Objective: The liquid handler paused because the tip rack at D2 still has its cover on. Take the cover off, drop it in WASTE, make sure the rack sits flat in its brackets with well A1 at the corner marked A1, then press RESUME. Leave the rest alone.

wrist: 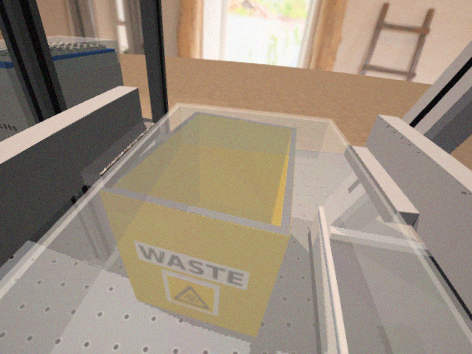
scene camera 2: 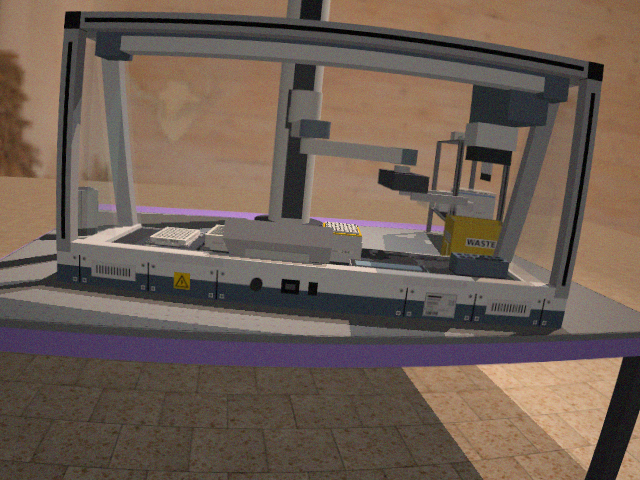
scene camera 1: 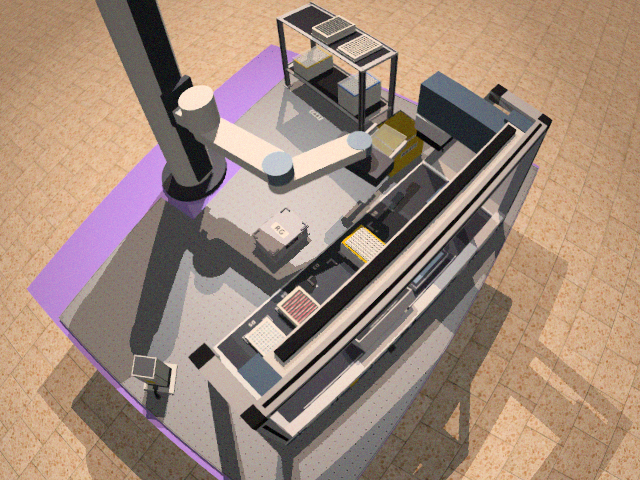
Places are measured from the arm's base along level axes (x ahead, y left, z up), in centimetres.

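Where they show: gripper, fingertip midpoint: (wrist: 254, 121) (scene camera 1: 390, 133); arm's base, origin of the base link: (scene camera 1: 194, 173).
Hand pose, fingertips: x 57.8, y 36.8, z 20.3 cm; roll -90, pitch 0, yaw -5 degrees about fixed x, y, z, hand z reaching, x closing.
Things, the pixels of their top centre, and the offset from my fingertips. "spot": a spot on its surface instead.
- clear tip rack cover, middle of its top: (wrist: 249, 172) (scene camera 1: 383, 141) dx -0.3, dy -3.7, dz -0.3 cm
- yellow WASTE bin, middle of its top: (wrist: 224, 150) (scene camera 2: 478, 220) (scene camera 1: 397, 129) dx -1.4, dy +7.4, dz -5.5 cm
- red-striped plate, middle of its top: (scene camera 2: 229, 231) (scene camera 1: 303, 310) dx +8.3, dy -58.3, dz -10.7 cm
- RG box, middle of its top: (scene camera 1: 279, 229) dx -13.7, dy -40.8, dz -13.4 cm
- cart, surface spot: (scene camera 1: 362, 98) spot: dx -13.5, dy +5.0, dz +4.4 cm
My gripper (scene camera 1: 383, 145) (scene camera 2: 439, 198) (wrist: 254, 121) is shut on the clear tip rack cover (scene camera 1: 390, 137) (wrist: 320, 131). The cover hangs level between the fingers, above the yellow WASTE bin (scene camera 1: 412, 152) (scene camera 2: 473, 235) (wrist: 150, 277). In the wrist view the bin's open top shows through the cover. The tip rack at D2 (scene camera 1: 364, 243) (scene camera 2: 342, 228) has a yellow rim and shows its tips uncovered. It looks about level; its bracket seating and A1 corner are too small to tell. The RESUME button cannot be made out.
The handler's gantry beam (scene camera 1: 403, 237) (scene camera 2: 330, 54) spans its deck. A red-striped plate (scene camera 1: 298, 305) and a white plate (scene camera 1: 266, 335) (scene camera 2: 175, 236) sit farther along. The RG box (scene camera 1: 280, 229) stands behind the deck. The cart (scene camera 1: 362, 98) stands close beside the bin.
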